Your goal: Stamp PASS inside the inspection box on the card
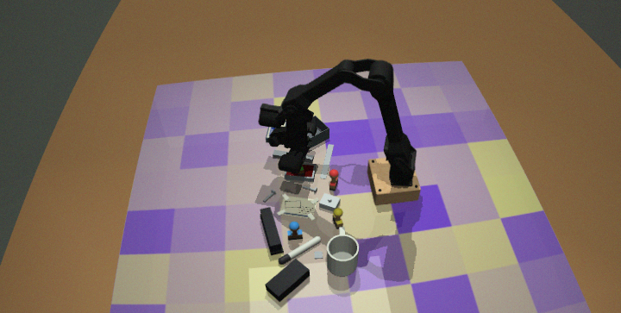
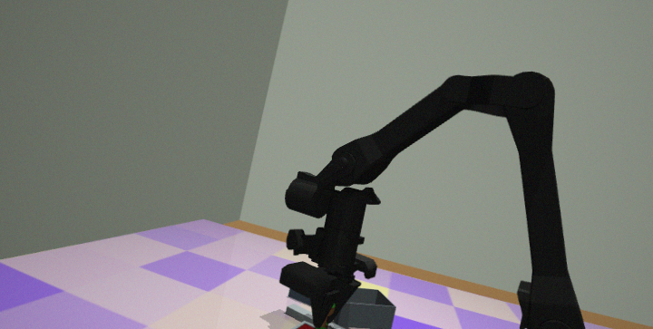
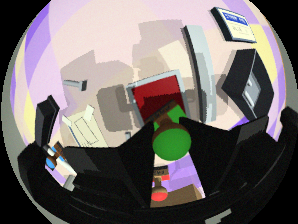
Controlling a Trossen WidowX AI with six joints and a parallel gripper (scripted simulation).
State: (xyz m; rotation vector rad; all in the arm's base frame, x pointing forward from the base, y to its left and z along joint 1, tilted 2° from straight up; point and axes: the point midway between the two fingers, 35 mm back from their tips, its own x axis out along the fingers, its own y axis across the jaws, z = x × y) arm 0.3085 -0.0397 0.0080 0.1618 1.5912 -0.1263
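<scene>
My gripper tip is now right at the green-knobbed stamp. Also, from my gripper tip: red ink pad (30 mm below); then grey bar (80 mm behind, 60 mm to the right, 40 mm below); then red stamp (110 mm behind, 40 mm to the left, 20 mm below).
</scene>
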